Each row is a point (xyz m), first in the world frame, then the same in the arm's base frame.
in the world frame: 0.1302 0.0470 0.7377
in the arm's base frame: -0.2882 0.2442 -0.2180
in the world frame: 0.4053 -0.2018 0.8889
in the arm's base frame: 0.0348 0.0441 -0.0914
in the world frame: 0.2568 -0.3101 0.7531
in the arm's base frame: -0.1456 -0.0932 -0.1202
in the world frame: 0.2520 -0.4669 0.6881
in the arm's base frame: -0.1644 -0.2620 -0.1190
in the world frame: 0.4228 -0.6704 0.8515
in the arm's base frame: 0.0627 -0.4075 0.0376
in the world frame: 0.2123 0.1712 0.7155
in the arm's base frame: -0.2255 0.3458 -0.3097
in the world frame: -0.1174 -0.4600 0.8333
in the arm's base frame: -0.4607 -0.1755 0.1306
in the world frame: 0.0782 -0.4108 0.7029
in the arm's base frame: -0.3250 -0.1909 -0.0670
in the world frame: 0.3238 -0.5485 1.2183
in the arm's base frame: 0.0904 -0.1568 0.3467
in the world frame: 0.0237 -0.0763 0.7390
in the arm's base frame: -0.3811 0.1380 -0.1366
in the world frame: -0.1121 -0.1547 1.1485
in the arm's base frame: -0.3627 0.2199 0.2938
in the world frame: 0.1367 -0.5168 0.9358
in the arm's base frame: -0.1842 -0.2122 0.1535
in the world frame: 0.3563 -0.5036 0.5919
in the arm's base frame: -0.0980 -0.3383 -0.2251
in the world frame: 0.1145 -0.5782 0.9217
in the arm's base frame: -0.2067 -0.2727 0.1707
